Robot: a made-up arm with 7 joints. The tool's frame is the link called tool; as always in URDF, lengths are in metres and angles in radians. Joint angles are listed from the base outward.
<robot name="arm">
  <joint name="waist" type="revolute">
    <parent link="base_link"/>
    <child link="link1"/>
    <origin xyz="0.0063 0.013 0.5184" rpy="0 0 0"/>
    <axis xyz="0 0 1"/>
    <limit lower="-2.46" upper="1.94"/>
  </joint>
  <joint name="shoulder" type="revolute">
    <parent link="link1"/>
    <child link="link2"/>
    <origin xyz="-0.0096 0.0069 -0.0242" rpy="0 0 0"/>
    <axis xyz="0 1 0"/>
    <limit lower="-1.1" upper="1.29"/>
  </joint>
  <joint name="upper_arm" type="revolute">
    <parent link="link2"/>
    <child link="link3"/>
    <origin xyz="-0.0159 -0.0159 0.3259" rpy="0 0 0"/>
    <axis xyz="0 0 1"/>
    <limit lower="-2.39" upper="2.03"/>
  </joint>
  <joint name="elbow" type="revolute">
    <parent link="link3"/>
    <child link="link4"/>
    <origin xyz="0.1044 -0.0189 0.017" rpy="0 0 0"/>
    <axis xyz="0 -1 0"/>
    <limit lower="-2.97" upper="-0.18"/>
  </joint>
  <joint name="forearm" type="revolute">
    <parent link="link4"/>
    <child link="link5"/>
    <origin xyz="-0.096 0.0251 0.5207" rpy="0 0 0"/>
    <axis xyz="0 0 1"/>
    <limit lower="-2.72" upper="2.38"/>
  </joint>
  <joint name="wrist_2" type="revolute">
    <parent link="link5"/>
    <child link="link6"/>
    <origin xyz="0.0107 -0.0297 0.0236" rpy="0 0 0"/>
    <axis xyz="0 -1 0"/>
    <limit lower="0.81" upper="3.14"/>
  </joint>
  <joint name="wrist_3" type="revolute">
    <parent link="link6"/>
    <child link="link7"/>
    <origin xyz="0.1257 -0.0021 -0.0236" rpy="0 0 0"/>
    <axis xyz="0 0 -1"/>
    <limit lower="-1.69" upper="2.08"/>
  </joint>
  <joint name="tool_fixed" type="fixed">
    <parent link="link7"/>
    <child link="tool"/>
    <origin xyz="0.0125 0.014 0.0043" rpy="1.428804 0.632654 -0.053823"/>
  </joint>
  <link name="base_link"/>
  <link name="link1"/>
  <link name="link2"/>
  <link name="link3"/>
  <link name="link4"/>
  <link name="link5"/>
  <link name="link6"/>
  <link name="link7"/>
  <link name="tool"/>
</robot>
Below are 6 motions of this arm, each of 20 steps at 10 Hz.
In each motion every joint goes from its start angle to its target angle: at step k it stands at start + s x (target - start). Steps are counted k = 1, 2, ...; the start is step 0. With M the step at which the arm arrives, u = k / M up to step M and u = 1 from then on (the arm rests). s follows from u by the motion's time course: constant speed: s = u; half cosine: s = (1 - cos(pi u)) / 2; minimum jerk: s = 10 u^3 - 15 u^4 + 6 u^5.
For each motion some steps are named. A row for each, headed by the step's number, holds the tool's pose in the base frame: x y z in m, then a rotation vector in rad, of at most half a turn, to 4 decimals.
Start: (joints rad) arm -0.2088 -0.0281 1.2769 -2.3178 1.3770 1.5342 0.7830
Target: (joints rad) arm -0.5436 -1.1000 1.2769 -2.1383 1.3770 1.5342 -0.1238
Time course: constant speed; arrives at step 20
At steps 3, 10, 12, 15, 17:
3: 0.3061 0.5903 0.4578 1.3787 1.4959 -1.4363
10: 0.3681 0.5799 0.5543 1.6412 1.3300 -0.8311
12: 0.3770 0.5787 0.5793 1.6587 1.2698 -0.6610
15: 0.3843 0.5794 0.6124 1.6399 1.1758 -0.4187
17: 0.3859 0.5818 0.6306 1.5995 1.1131 -0.2688

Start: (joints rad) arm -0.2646 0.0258 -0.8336 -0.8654 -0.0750 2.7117 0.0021
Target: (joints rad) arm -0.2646 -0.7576 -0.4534 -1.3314 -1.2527 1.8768 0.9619
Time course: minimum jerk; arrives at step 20
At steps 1, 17, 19, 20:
1: 0.2002 -0.3919 1.3866 0.4952 -1.4130 -0.0489
17: -0.0428 -0.3138 1.4062 0.5707 -1.9982 -0.8090
19: -0.0501 -0.3089 1.4052 0.5537 -2.0249 -0.8230
20: -0.0504 -0.3087 1.4052 0.5529 -2.0261 -0.8236

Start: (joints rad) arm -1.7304 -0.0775 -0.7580 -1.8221 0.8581 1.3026 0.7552
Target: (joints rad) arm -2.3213 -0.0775 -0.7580 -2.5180 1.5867 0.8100 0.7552
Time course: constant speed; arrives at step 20
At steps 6, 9, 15, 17, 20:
6: -0.5966 -0.3419 0.6081 -1.3673 1.2789 0.5856
9: -0.5896 -0.2922 0.5512 -1.3856 1.2034 0.3737
15: -0.5547 -0.1994 0.4568 -1.4171 1.1009 -0.0717
17: -0.5382 -0.1714 0.4309 -1.4252 1.0808 -0.2248
20: -0.5104 -0.1324 0.3967 -1.4340 1.0639 -0.4572

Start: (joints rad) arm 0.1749 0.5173 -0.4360 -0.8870 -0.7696 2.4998 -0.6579
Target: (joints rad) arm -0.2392 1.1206 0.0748 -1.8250 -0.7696 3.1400 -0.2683
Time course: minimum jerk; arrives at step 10
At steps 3, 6, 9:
3: 0.9048 -0.0377 0.8469 0.0816 0.2426 0.2982
6: 0.8416 -0.0706 0.2875 0.6141 0.6358 0.3531
9: 0.6587 -0.0190 0.0604 1.0393 0.8015 0.2967

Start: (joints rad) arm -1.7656 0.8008 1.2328 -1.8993 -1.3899 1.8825 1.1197
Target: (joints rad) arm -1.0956 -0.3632 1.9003 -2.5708 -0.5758 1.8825 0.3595
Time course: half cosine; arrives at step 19
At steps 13, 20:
13: 0.5658 0.3369 0.3922 0.3907 0.5070 -0.4047
20: 0.4235 0.3786 0.2662 0.0412 0.7020 -0.3145

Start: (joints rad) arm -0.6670 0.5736 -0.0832 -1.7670 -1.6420 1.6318 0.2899
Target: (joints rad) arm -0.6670 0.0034 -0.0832 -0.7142 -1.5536 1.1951 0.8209
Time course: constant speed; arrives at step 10
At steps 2, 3, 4, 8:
2: 0.6426 -0.6162 0.5785 -0.2237 0.0960 -1.3730
3: 0.6432 -0.6228 0.7032 -0.2396 -0.1365 -1.4293
4: 0.6289 -0.6168 0.8288 -0.2495 -0.3714 -1.4761
8: 0.4291 -0.4728 1.2751 -0.2232 -1.3264 -1.5654

